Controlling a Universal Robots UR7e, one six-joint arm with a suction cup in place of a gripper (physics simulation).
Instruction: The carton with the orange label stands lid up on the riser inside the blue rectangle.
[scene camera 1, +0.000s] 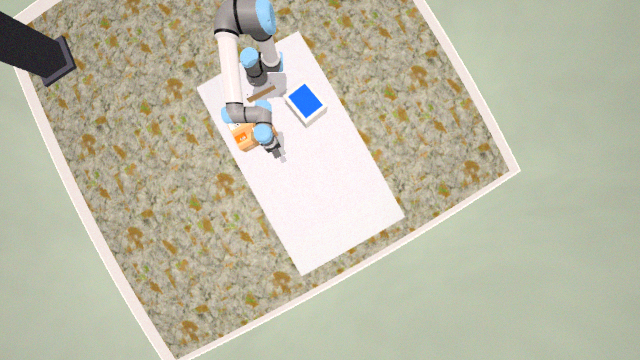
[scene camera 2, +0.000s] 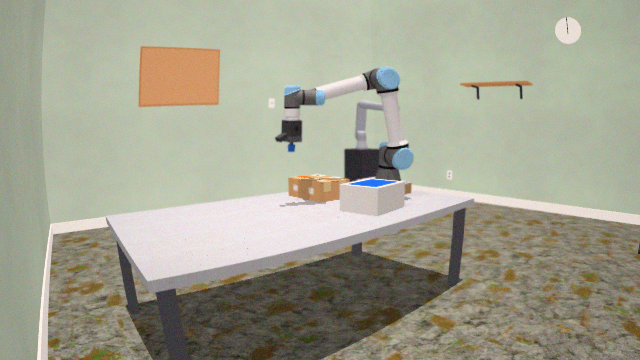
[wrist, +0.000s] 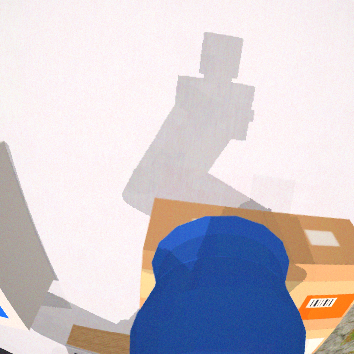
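Observation:
The carton with the orange label stands on the table in a close group of cartons, its label facing up. In scene camera 2 an orange patch shows on top of the group. The white riser stands apart from the group, with the blue rectangle on its top and no carton on it. My gripper, a blue suction cup, is open and holds nothing. It hangs above the carton group's level, near its edge. The arm hides part of the group in scene camera 1.
Other brown cartons stand against the labelled one. A narrow brown wooden bar lies near the arm's base. The group is near one long edge of the white table. A dark pedestal stands behind the table.

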